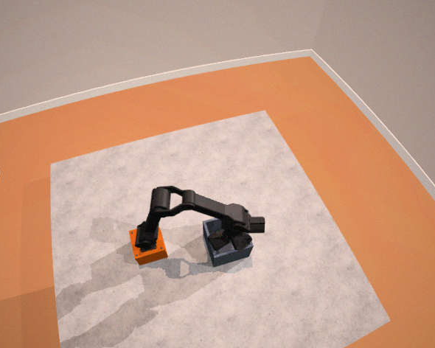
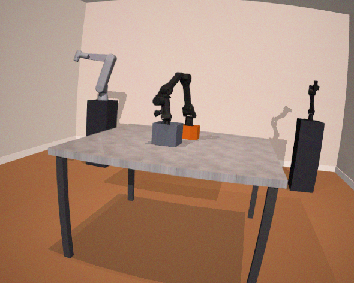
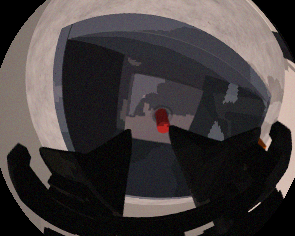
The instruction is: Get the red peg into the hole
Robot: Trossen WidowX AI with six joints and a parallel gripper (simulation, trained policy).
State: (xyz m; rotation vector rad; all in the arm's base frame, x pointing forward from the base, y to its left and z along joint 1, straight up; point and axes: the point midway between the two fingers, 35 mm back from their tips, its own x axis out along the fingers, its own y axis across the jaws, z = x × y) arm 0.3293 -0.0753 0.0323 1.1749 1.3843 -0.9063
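Now: the red peg 1 cm behind my gripper tip and 5 cm below it. Round my gripper tip: plate (1 cm behind, 5 cm below).
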